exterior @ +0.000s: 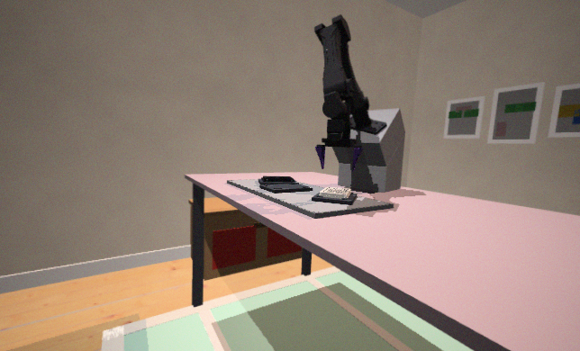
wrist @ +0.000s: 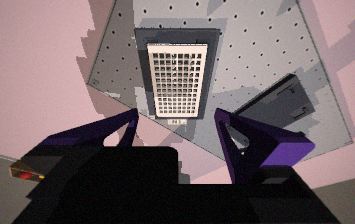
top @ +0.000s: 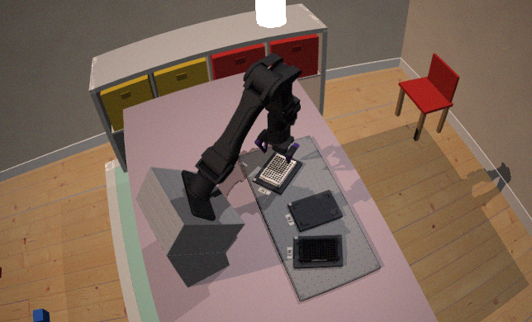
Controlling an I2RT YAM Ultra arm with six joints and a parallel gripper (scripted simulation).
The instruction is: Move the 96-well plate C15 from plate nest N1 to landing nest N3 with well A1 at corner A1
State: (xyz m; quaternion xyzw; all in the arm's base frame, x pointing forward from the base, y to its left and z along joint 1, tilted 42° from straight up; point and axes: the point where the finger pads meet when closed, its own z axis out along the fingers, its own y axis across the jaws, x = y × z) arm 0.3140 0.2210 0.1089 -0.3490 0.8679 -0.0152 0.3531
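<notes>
Now: the white 96-well plate C15 80 mm below my hand. Also, from my hand: dark plate nest N1: 90 mm below; deck label: 100 mm below, 70 mm to the right, 60 mm behind; dark landing nest N3: 190 mm to the right, 100 mm ahead, 90 mm below.
</notes>
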